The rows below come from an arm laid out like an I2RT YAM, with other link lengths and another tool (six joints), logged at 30 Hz.
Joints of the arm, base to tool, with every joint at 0 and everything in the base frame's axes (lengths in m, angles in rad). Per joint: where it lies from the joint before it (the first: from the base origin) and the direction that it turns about. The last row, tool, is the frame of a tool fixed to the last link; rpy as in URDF.
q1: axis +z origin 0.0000 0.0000 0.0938
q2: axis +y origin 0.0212 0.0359 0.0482
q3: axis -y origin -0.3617 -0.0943 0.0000
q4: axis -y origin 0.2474 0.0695 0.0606
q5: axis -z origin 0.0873 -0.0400 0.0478
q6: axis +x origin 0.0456 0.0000 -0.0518
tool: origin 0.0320 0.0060 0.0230 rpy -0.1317 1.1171 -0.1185
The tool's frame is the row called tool.
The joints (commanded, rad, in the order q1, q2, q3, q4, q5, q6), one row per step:
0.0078, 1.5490, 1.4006, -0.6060, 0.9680, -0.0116
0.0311, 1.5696, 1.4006, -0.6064, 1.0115, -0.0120
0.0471, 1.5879, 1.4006, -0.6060, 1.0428, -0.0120
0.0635, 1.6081, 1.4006, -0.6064, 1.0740, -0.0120
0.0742, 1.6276, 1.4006, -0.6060, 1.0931, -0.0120
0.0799, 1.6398, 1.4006, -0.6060, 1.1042, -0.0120
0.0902, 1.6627, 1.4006, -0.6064, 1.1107, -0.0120
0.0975, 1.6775, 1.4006, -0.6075, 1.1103, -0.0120
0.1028, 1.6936, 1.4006, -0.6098, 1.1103, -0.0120
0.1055, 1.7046, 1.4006, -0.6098, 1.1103, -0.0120
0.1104, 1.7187, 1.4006, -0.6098, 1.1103, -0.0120
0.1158, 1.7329, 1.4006, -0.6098, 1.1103, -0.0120
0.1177, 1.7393, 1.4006, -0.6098, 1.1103, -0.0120
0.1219, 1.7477, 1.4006, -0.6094, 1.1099, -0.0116
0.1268, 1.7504, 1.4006, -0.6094, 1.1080, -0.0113
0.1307, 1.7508, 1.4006, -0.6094, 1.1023, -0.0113
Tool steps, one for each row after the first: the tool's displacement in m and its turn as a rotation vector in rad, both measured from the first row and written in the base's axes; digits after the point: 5 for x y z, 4 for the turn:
0.00625, 0.00694, -0.00562, -0.0307, 0.0207, -0.0079
0.01160, 0.01190, -0.01085, -0.0535, 0.0378, -0.0141
0.01730, 0.01726, -0.01689, -0.0771, 0.0571, -0.0193
0.02281, 0.02106, -0.02321, -0.0925, 0.0751, -0.0213
0.02612, 0.02314, -0.02727, -0.1017, 0.0866, -0.0228
0.03271, 0.02761, -0.03572, -0.1091, 0.1090, -0.0159
0.03697, 0.03101, -0.04157, -0.1109, 0.1244, -0.0076
0.04123, 0.03363, -0.04807, -0.1131, 0.1424, -0.0014
0.04416, 0.03507, -0.05240, -0.1145, 0.1532, 0.0018
0.04791, 0.03753, -0.05800, -0.1164, 0.1669, 0.0074
0.05162, 0.04025, -0.06369, -0.1184, 0.1807, 0.0135
0.05323, 0.04125, -0.06627, -0.1193, 0.1869, 0.0157
0.05545, 0.04333, -0.06965, -0.1201, 0.1943, 0.0204
0.05634, 0.04562, -0.07084, -0.1193, 0.1966, 0.0265
0.05678, 0.04760, -0.07131, -0.1155, 0.1971, 0.0342

